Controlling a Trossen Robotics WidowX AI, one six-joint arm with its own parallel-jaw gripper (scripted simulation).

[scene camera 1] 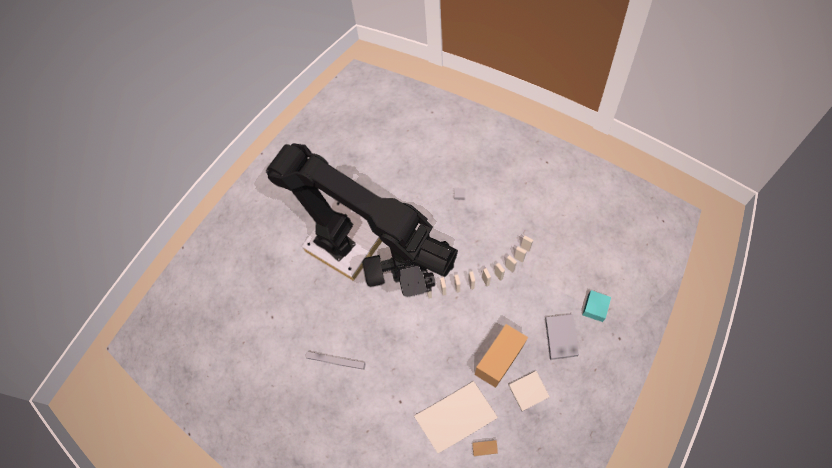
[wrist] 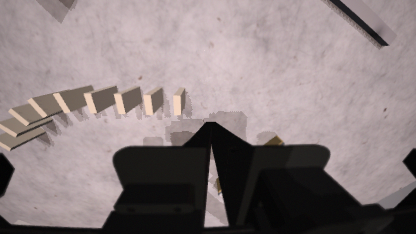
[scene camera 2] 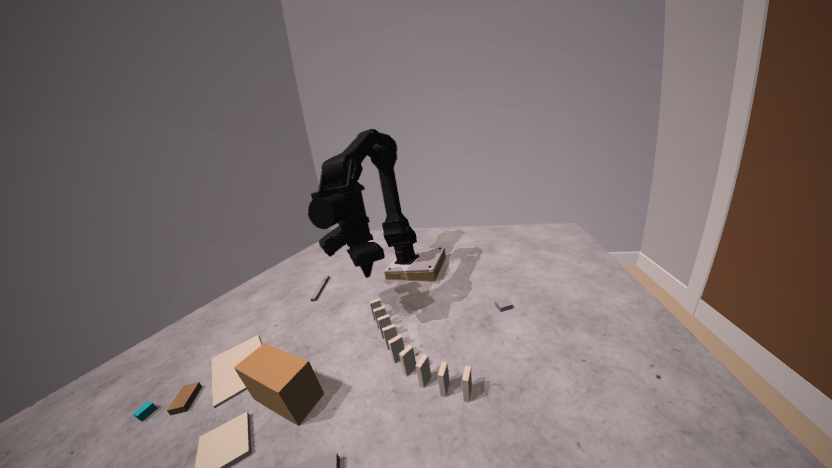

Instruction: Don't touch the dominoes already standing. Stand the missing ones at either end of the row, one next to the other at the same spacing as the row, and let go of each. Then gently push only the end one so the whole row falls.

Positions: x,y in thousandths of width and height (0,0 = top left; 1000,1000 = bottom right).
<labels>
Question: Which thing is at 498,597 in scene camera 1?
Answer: My gripper.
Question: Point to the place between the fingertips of my gripper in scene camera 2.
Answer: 442,591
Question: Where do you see an orange box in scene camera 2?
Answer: At 343,819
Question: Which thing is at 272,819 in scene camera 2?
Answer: A cream flat panel.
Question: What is my gripper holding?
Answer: Nothing.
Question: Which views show the cream flat panel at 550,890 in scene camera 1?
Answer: Scene camera 1 and scene camera 2 only.
</labels>
